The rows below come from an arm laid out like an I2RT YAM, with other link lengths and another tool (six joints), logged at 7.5 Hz.
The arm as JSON. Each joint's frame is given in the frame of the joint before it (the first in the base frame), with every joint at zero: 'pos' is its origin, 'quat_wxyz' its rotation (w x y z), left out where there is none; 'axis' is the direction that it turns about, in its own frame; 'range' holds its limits. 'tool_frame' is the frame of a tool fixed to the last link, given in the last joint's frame.
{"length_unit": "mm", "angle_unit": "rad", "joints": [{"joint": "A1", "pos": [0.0, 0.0, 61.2], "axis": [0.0, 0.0, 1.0], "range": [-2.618, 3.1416]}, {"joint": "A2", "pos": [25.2, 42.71, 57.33], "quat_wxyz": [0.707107, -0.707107, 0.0, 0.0], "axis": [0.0, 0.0, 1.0], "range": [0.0, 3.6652]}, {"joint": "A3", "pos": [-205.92, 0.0, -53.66], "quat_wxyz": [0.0, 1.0, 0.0, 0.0], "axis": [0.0, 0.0, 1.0], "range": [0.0, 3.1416]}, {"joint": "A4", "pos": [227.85, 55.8, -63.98], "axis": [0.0, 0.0, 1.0], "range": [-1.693, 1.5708]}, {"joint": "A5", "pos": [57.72, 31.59, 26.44], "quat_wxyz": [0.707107, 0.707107, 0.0, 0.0], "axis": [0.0, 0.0, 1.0], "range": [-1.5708, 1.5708]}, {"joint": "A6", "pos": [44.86, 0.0, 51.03], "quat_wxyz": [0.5, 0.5, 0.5, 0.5], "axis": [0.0, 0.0, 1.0], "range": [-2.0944, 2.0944]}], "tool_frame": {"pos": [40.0, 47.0, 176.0], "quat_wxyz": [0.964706, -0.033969, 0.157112, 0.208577]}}
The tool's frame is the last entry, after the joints.
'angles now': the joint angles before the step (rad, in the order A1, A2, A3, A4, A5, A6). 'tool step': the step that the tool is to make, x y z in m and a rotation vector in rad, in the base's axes. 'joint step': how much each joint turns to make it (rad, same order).
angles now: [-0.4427 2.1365 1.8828 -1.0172 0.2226 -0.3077]
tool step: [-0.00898 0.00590 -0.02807 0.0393 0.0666 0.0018]
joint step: [0.0000 0.0629 -0.0172 0.0031 -0.0072 0.0001]
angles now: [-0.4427 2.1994 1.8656 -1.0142 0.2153 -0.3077]
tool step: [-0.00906 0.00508 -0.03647 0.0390 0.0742 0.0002]
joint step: [0.0000 0.0968 -0.0066 0.0195 -0.0034 0.0004]
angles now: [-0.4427 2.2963 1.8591 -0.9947 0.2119 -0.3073]
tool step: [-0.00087 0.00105 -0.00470 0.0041 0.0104 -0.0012]
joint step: [0.0019 0.0164 0.0046 0.0000 0.0011 0.0030]
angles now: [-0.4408 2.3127 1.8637 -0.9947 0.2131 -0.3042]
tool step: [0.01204 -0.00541 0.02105 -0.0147 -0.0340 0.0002]
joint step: [0.0000 -0.0016 0.0911 -0.0557 -0.0012 0.0000]
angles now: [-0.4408 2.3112 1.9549 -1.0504 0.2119 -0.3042]
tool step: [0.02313 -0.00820 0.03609 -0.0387 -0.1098 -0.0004]
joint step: [0.0000 -0.0523 0.0733 -0.0104 -0.0115 0.0031]
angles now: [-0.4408 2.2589 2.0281 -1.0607 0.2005 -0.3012]
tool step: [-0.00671 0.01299 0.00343 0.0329 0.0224 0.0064]
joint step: [0.0118 -0.0153 0.0015 -0.0530 -0.0183 0.0107]
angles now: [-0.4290 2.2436 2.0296 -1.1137 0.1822 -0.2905]
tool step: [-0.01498 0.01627 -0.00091 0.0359 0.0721 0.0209]
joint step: [0.0206 0.0009 -0.0006 -0.0790 -0.0035 0.0004]
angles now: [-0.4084 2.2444 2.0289 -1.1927 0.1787 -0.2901]
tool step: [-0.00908 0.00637 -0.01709 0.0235 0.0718 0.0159]
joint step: [0.0100 0.0523 0.0003 -0.0221 0.0058 -0.0068]
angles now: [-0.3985 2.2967 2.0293 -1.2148 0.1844 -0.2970]
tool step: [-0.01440 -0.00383 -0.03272 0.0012 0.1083 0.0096]
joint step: [-0.0011 0.1076 -0.0003 0.0102 0.0405 -0.0126]
